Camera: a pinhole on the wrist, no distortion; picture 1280 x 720 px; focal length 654.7 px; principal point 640.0 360.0 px. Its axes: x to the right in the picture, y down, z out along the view. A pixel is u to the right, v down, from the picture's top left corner.
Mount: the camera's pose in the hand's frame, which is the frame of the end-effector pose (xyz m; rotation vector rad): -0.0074 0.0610 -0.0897 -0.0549 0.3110 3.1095
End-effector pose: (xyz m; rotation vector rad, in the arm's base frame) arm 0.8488 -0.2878 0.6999 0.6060 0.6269 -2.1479
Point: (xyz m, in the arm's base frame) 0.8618 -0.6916 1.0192
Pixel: 580.5 376.3
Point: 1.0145 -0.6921 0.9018
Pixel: 597.9 155.3
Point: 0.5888 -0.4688 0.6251
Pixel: outside the picture
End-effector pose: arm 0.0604 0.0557 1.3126 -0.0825 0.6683 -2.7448
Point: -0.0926 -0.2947 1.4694
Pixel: 160.1 273.3
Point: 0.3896 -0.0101 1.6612
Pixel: 1030.0 600.0
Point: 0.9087 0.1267 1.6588
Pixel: outside the picture
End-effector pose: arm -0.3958 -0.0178 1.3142 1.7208 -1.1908 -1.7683
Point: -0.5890 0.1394 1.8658
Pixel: outside the picture
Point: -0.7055 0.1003 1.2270
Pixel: 580.4 678.5
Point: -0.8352 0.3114 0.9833
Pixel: outside the picture
